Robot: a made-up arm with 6 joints.
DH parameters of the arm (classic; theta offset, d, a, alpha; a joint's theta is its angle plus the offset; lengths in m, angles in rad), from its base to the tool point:
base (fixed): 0.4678 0 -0.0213 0
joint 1: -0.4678 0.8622 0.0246 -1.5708
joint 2: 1.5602 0 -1.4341 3.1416
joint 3: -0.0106 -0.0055 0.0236 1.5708
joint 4: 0 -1.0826 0.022 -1.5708
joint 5: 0 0.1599 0.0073 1.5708
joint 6: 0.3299 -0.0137 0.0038 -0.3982
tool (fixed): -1.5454 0.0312 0 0
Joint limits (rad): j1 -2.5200..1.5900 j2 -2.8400..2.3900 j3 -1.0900..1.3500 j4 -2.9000..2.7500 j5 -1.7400..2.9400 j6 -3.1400..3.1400
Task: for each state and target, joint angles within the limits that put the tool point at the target. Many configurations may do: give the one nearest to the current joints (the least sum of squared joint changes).
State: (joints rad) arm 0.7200 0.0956 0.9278 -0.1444 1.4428 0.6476
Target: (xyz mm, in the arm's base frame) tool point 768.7 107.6 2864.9
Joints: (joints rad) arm 0.3446 -0.1014 0.5422 -0.1668 1.4338 0.6500
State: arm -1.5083 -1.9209 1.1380 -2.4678 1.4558 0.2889
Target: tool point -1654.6 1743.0 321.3
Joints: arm -0.7521 -1.9491 1.2847 -2.4586 1.4645 0.2834
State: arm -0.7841 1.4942 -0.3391 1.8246 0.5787 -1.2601
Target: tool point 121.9 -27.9 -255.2
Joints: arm -0.5155 2.2084 -0.8061 2.1314 0.5909 -1.2479
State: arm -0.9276 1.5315 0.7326 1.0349 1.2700 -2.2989
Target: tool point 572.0 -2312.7 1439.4
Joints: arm -1.2744 1.0814 0.9026 1.0358 1.2669 -2.2979
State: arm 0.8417 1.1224 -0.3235 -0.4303 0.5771 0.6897
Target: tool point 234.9 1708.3 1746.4
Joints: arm 1.5051 0.5176 0.2732 -0.3837 0.5732 0.6964
